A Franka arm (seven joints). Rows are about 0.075 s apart.
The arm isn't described. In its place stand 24 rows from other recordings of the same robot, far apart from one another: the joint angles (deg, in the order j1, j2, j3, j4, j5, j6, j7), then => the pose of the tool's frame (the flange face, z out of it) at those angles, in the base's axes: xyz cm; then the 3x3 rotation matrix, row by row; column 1 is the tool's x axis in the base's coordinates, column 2 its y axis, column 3 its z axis.
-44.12, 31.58, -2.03, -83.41, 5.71, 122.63, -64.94 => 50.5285 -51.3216 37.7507; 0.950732 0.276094 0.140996; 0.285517 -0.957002 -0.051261; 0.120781 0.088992 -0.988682
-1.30, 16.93, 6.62, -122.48, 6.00, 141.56, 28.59 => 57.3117 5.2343 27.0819; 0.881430 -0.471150 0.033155; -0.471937 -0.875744 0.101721; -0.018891 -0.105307 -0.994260
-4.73, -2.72, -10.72, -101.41, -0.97, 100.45, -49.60 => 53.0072 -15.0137 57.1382; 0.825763 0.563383 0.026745; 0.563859 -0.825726 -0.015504; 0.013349 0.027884 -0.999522
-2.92, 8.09, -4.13, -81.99, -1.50, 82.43, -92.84 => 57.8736 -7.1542 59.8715; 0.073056 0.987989 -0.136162; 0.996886 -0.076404 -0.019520; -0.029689 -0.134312 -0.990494
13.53, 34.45, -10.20, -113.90, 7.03, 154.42, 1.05 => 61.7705 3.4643 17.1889; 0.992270 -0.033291 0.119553; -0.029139 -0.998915 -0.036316; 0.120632 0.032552 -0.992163
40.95, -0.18, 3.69, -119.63, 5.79, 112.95, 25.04 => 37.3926 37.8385 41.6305; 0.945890 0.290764 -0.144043; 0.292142 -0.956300 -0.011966; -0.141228 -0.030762 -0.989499
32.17, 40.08, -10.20, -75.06, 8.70, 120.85, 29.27 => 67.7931 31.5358 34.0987; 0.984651 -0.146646 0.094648; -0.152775 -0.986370 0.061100; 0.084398 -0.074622 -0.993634
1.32, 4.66, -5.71, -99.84, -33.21, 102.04, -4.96 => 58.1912 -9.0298 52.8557; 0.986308 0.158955 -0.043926; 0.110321 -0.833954 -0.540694; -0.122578 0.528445 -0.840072
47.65, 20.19, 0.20, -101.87, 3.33, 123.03, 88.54 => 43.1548 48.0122 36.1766; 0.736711 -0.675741 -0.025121; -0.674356 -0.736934 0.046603; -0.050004 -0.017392 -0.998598
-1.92, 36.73, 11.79, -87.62, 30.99, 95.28, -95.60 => 63.8875 14.3461 27.6995; 0.093384 0.875652 -0.473828; 0.812901 0.207727 0.544097; 0.574867 -0.435985 -0.692420
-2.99, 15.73, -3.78, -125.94, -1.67, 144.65, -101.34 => 55.7565 -6.5771 26.2778; -0.104728 0.993323 0.048388; 0.993462 0.106719 -0.040561; -0.045454 0.043824 -0.998005
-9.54, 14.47, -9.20, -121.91, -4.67, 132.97, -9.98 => 53.5038 -18.2038 28.7140; 0.992629 -0.088073 -0.083255; -0.094519 -0.992545 -0.076949; -0.075857 0.084251 -0.993553
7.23, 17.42, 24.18, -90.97, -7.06, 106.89, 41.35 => 57.0359 30.3903 47.2360; 0.988020 -0.154317 -0.001534; -0.154307 -0.988010 0.004961; -0.002281 -0.004665 -0.999987
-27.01, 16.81, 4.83, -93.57, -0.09, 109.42, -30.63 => 59.5418 -24.8372 44.7386; 0.989555 0.144035 -0.005874; 0.144142 -0.989184 0.027149; -0.001900 -0.027712 -0.999614
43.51, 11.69, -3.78, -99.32, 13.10, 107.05, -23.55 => 45.9477 40.7611 45.4128; 0.515289 0.838695 -0.176259; 0.856949 -0.501661 0.118213; 0.010722 -0.211959 -0.977220
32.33, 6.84, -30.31, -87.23, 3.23, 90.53, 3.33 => 58.4345 4.3828 58.8595; 0.998713 -0.022784 -0.045312; -0.023054 -0.999719 -0.005450; -0.045175 0.006487 -0.998958
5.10, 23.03, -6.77, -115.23, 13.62, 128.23, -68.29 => 58.5568 -0.8868 24.1044; 0.539271 0.828221 -0.152439; 0.841228 -0.521406 0.143076; 0.039016 -0.205392 -0.977902
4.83, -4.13, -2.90, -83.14, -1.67, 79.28, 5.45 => 50.9159 1.2337 70.1717; 0.997751 -0.066817 0.005383; -0.066664 -0.997467 -0.024824; 0.007028 0.024409 -0.999677
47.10, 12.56, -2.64, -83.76, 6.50, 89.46, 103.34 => 42.8133 44.1194 54.7174; 0.506648 -0.847749 -0.156938; -0.859116 -0.511693 -0.009444; -0.072298 0.139613 -0.987563
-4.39, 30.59, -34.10, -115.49, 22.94, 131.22, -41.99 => 46.6444 -35.4151 21.3599; 0.977062 -0.186197 -0.103347; -0.177888 -0.980409 0.084582; -0.117071 -0.064258 -0.991042
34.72, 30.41, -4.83, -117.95, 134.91, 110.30, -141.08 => 50.1005 34.6765 20.3062; 0.242480 0.921417 0.303636; -0.102399 -0.286920 0.952466; 0.964737 -0.262046 0.024780
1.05, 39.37, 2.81, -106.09, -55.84, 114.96, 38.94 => 59.4661 -0.9906 13.2353; 0.982834 0.122033 -0.138368; -0.020424 -0.673411 -0.738986; -0.183360 0.729127 -0.659359
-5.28, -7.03, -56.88, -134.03, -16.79, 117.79, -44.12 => 20.7036 -42.4700 34.5836; 0.963155 -0.142662 -0.227990; -0.124058 -0.987811 0.094020; -0.238624 -0.062272 -0.969113
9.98, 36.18, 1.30, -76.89, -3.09, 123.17, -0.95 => 73.0960 13.9625 37.4996; 0.957153 0.227772 0.178826; 0.231095 -0.972929 0.002307; 0.174510 0.039117 -0.983878
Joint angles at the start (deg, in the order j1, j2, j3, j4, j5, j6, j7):
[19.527 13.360 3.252 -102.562 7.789 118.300 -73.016]
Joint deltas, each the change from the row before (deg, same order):
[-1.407 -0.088 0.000 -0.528 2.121 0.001 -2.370]
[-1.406 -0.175 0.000 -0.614 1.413 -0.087 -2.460]
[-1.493 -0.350 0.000 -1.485 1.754 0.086 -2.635]
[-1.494 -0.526 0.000 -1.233 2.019 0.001 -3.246]
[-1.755 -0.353 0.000 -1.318 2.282 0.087 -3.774]
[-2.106 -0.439 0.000 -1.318 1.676 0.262 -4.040]
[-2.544 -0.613 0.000 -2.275 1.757 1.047 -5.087]
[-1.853 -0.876 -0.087 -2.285 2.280 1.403 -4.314]
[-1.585 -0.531 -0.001 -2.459 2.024 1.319 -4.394]
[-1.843 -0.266 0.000 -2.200 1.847 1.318 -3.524]
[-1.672 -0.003 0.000 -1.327 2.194 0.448 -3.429]
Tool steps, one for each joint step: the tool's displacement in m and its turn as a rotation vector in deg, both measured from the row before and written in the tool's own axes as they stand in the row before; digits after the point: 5 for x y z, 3 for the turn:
[-0.01347 0.00300 0.00122 0.699 1.658 0.084]
[-0.01424 0.00230 0.00063 0.532 1.073 -0.339]
[-0.01658 -0.00078 0.00494 0.975 1.243 -0.135]
[-0.01535 -0.00090 0.00084 0.574 1.623 -0.688]
[-0.01820 -0.00072 0.00204 0.535 1.880 -0.761]
[-0.02189 -0.00067 -0.00070 -0.010 1.420 -0.984]
[-0.02811 -0.00374 0.00189 -0.353 1.364 -1.321]
[-0.02068 -0.00583 0.00028 -0.994 1.649 -0.884]
[-0.01890 -0.00783 0.00557 -0.429 1.354 -1.181]
[-0.02140 -0.00785 0.00469 -0.609 1.135 -0.099]
[-0.01755 -0.00582 0.00233 -0.508 1.605 -0.153]

